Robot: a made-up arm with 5 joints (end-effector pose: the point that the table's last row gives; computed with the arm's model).
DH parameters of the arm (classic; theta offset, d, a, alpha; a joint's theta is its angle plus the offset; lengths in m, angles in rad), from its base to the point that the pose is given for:
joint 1: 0 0.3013 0 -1.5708
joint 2: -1.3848 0 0.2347 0
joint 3: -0.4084 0 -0.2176 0
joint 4: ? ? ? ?
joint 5: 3.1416 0.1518 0 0
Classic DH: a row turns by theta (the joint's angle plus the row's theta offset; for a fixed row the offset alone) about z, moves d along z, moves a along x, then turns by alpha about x.
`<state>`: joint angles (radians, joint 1 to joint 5).
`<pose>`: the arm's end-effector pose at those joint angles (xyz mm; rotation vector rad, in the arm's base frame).
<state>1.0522 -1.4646 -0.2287 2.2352 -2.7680</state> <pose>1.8 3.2 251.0 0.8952 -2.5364 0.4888</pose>
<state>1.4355 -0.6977 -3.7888 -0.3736 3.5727</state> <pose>-62.7 -460.9 366.7 0.9271 -1.6882 1.3346</pose>
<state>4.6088 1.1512 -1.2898 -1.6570 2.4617</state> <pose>-44.1 -424.4 301.9 0.7893 1.4544 -1.9169</pose>
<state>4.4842 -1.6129 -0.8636 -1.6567 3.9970</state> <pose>74.9 322.7 515.1 -0.9963 -0.2476 -0.8627</pose>
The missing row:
joint 4: -1.3483 0 -0.119 1.5708
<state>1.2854 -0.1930 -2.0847 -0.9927 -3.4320</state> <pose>-2.5 -8.6 845.6 0.0951 -0.0946 0.9936</pose>
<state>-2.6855 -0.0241 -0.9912 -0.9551 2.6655</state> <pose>-302.6 -148.4 630.5 -1.5431 -0.7762 2.6041</pose>
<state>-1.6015 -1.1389 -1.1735 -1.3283 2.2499</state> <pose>7.5 244.2 692.4 -0.2268 -0.6120 -2.4278</pose>
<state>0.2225 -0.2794 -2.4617 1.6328 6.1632</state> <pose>200.5 45.4 787.9 -2.5882 -0.4476 -1.6231</pose>
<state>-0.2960 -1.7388 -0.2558 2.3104 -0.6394</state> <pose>4.8 -1.5 255.3 -2.9261 -0.5074 0.4222</pose>
